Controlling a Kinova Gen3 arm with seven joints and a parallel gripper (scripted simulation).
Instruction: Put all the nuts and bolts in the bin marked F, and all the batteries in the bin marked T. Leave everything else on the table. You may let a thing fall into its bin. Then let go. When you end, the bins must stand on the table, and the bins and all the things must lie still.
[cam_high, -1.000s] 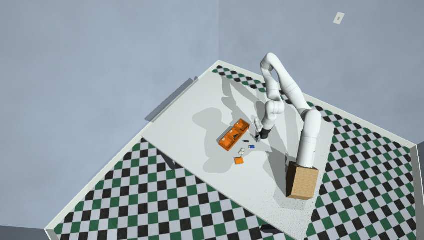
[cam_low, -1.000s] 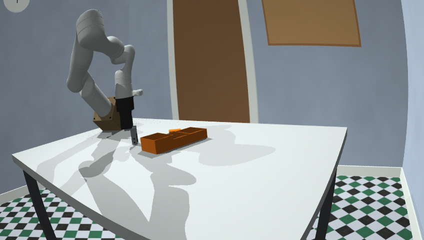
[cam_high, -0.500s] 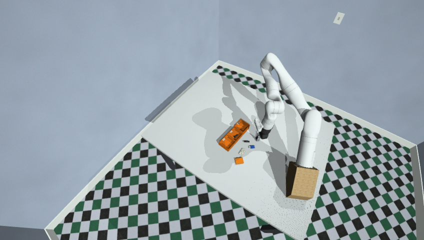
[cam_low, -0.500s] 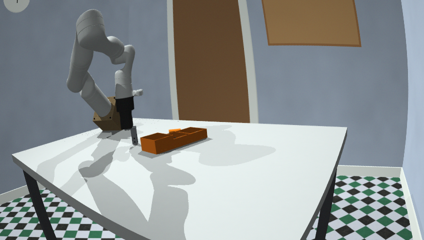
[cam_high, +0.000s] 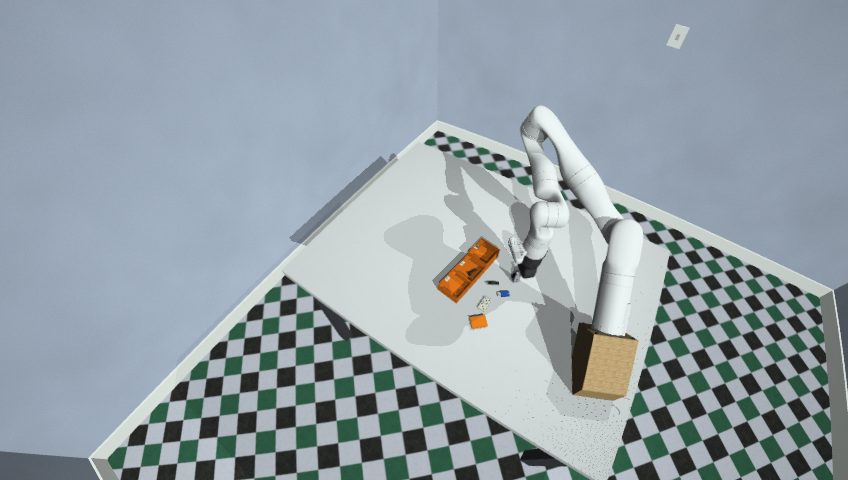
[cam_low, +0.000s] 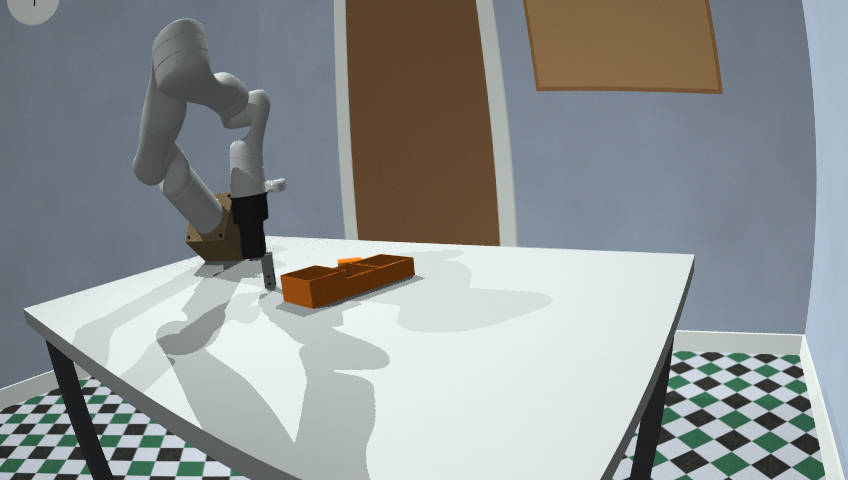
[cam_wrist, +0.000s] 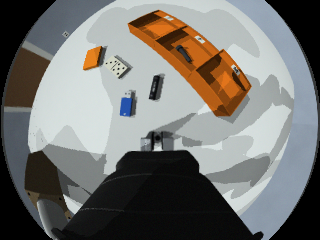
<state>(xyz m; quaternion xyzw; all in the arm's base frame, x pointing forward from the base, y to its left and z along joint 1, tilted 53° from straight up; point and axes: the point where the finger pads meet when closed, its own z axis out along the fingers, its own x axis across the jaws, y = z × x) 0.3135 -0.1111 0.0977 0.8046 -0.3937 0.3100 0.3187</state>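
My hand is 16 cm short of the orange bin and 3 cm to the right of it. Also, from my hand: white dotted block (13 cm to the left, 7 cm ahead, 1 cm below); grey nut (2 cm below); black cylinder (7 cm ahead, 5 cm to the left, 1 cm below).
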